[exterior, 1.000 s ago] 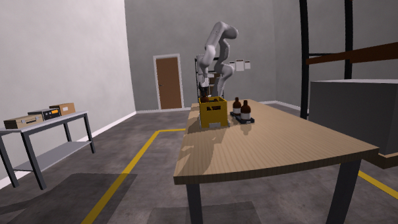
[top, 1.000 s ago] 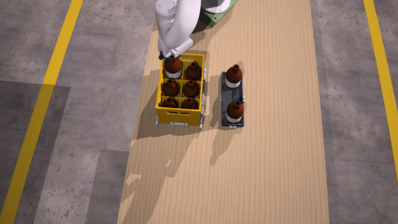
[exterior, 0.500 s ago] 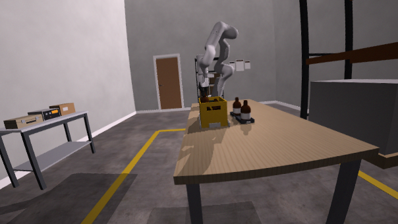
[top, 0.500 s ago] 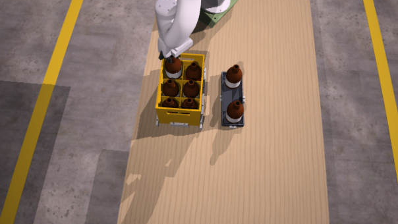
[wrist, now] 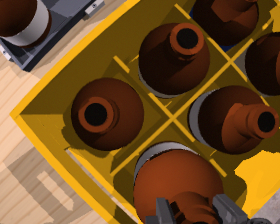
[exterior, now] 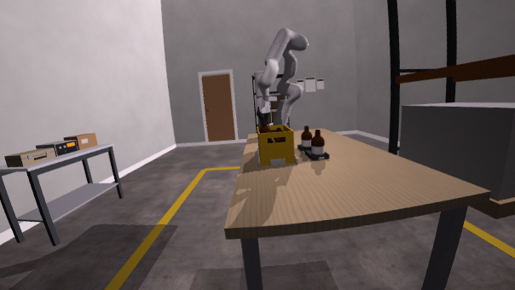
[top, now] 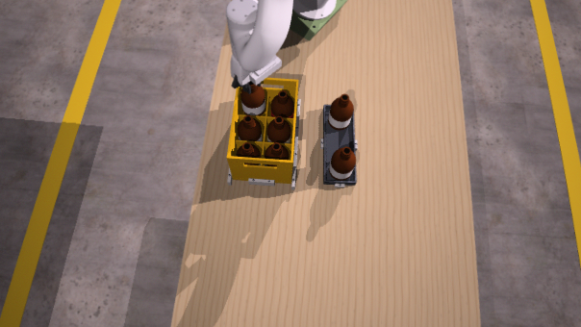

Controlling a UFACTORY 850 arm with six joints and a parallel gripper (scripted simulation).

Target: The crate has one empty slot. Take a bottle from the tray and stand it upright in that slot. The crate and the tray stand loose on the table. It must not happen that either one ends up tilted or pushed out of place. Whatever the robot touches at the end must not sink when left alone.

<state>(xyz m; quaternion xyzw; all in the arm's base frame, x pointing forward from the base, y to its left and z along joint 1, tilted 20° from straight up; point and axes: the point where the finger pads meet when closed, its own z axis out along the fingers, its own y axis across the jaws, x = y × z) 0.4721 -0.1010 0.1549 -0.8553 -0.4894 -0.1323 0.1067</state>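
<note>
Right now my hand is 13 cm above the yellow crate, 8 cm short of it and 6 cm to the right of it. Round my hand: dark tray (29 cm to the left, 20 cm below, 1 cm ahead).
</note>
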